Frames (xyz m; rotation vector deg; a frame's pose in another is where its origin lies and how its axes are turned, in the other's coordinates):
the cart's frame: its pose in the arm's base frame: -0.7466 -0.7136 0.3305 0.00 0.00 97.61
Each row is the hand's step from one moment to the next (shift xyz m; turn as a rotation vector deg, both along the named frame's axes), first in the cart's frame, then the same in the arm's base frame.
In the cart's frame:
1: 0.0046 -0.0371 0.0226 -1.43 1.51 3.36
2: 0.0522 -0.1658 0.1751 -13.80 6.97 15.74
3: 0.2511 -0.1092 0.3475 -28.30 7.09 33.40
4: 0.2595 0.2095 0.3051 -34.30 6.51 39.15
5: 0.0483 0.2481 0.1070 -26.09 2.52 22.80
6: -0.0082 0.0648 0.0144 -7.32 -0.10 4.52
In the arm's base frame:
1: 0.0362 0.0095 0.0226 -1.31 -1.62 3.36
2: 0.1574 0.0737 0.1751 -5.08 -14.60 15.74
3: 0.0750 0.2633 0.3475 -3.28 -28.99 33.40
4: -0.2420 0.2295 0.3051 -1.91 -34.86 39.15
5: -0.2523 0.0150 0.1070 0.96 -26.19 22.80
6: -0.0631 -0.0167 0.0144 1.07 -7.24 4.52

